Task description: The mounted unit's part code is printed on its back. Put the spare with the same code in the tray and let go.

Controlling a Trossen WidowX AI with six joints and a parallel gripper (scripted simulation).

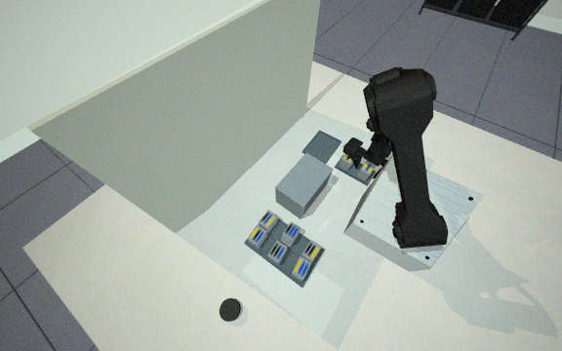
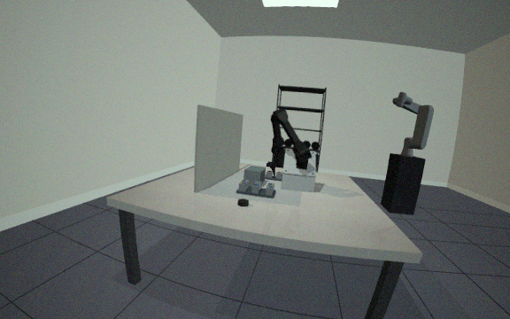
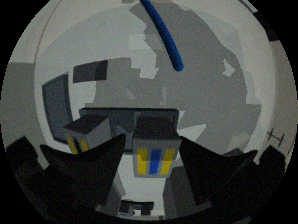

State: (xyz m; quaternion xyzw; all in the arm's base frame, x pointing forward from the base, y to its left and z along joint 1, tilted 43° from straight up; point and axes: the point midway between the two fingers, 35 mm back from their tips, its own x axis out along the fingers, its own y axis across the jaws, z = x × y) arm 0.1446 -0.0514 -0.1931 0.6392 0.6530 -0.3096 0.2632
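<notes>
The grey spare is 20 mm above my gripper tip. The rest, counted from my gripper tip: grey holder 30 mm ahead, 10 mm below; dark flat tray 180 mm ahead, 20 mm to the right, 10 mm below; striped spare 70 mm ahead, 20 mm above.
</notes>
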